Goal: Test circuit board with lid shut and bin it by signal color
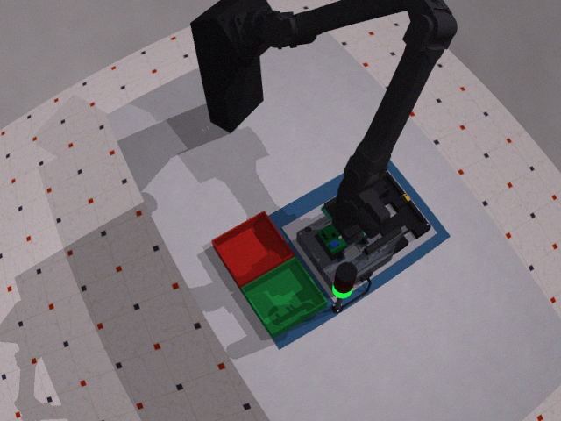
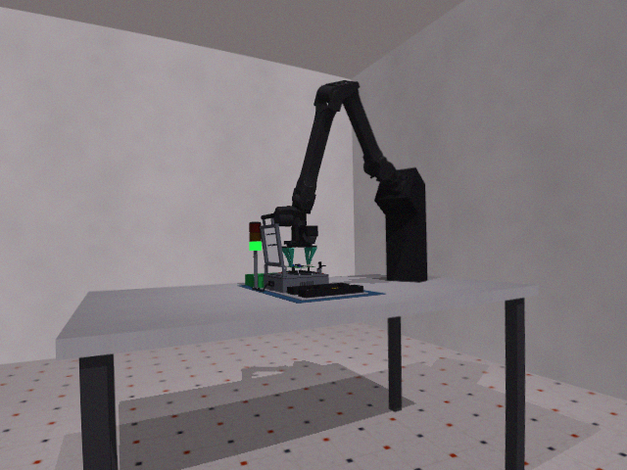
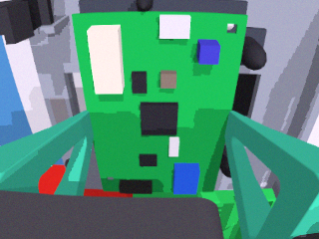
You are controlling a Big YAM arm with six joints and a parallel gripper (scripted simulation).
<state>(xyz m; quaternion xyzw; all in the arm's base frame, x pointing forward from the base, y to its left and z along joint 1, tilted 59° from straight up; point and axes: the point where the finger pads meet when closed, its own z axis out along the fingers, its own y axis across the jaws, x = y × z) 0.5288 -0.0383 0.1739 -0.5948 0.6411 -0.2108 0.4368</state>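
My gripper is now 20 mm above the tester plate, 10 mm to the right of it and 10 mm short of it. From my hand the other things lie so: latch hook 70 mm behind, 50 mm to the left; green circuit board right at my hand; tester lid 110 mm ahead, 90 mm above, 20 mm to the left.
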